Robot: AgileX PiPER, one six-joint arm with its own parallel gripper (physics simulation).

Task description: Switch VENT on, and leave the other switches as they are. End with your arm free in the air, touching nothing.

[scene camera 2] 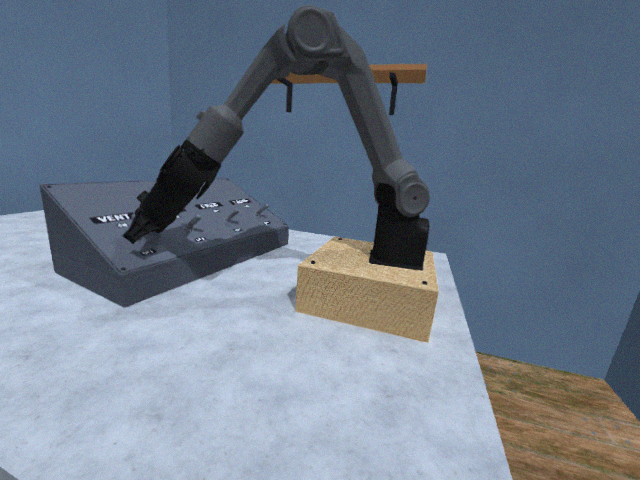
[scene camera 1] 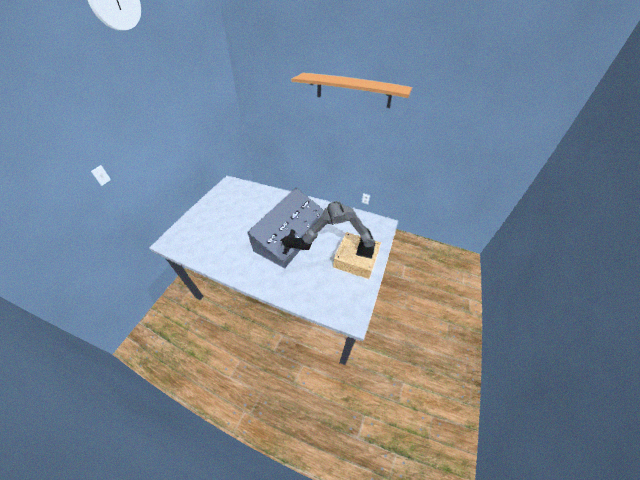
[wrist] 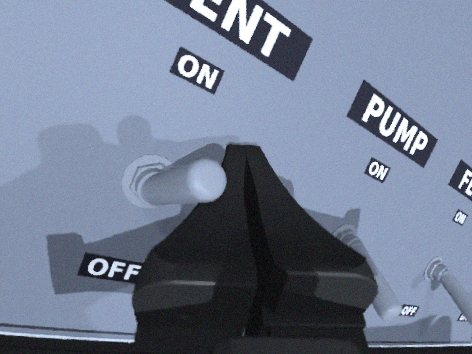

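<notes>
The dark grey switch box [scene camera 1: 275, 214] [scene camera 2: 77, 242] stands on the table with a sloping panel. The VENT lever [wrist: 185, 182] is a pale rod; in the wrist view it points right from its nut, between its ON label [wrist: 197, 70] and OFF label [wrist: 111, 268]. Its exact tilt is unclear, and the arm mostly hides it in scene camera 2. My gripper [scene camera 1: 284, 242] [scene camera 2: 130, 238] [wrist: 241, 164] is shut and empty. Its tips are low over the panel, right beside the lever's round end; the end overlaps the left finger in the wrist view, and contact cannot be told.
The PUMP lever [scene camera 2: 193, 223] [wrist: 372, 272] is right of the gripper, leaning toward its OFF label [wrist: 409, 310]. Another lever [wrist: 452, 285] [scene camera 2: 232, 217] stands beyond it, and one more [scene camera 2: 262, 210] at the far end. The arm's wooden base block [scene camera 1: 351, 266] [scene camera 2: 361, 299] is on the table.
</notes>
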